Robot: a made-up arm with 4 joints.
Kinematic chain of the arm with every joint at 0, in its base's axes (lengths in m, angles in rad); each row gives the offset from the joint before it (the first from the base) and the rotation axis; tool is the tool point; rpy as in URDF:
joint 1: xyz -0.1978 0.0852 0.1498 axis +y
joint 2: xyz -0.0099 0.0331 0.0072 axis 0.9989 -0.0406 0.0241
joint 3: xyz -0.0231 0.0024 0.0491 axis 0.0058 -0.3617 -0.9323
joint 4: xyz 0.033 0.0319 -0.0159 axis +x
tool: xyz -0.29 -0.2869 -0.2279 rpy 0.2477 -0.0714 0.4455
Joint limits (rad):
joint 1: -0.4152..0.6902
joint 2: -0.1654..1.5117
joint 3: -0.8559..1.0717
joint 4: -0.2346..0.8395
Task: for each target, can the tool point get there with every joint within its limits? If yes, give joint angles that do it. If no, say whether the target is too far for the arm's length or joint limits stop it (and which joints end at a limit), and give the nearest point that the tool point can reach.
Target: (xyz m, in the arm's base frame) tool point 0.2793 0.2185 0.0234
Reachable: no: joint limits stop it (at a limit: joint 1, joint 2, joint 3, joint 4) | nearest point -0.0424 0.1707 -0.2262 | short by 0.410 m
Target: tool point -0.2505 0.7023 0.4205
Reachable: no: too far | nearest point -0.2450 0.5051 0.3266 | short by 0.218 m
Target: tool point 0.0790 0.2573 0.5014
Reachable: no: joint limits stop it (at a limit: joint 1, joint 2, joint 3, joint 4) | nearest point -0.1330 0.5127 0.2726 | short by 0.403 m
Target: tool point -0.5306 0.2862 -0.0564
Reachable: yes | joints 0.3637 1.3384 -0.3212 0.2592
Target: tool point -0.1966 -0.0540 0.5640
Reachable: no: joint limits stop it (at a limit: joint 1, joint 2, joint 4) | nearest point -0.4089 -0.2353 0.2750 | short by 0.402 m
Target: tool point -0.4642 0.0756 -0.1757
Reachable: yes | joints 0.1644 0.8923 -0.4185 0.1335
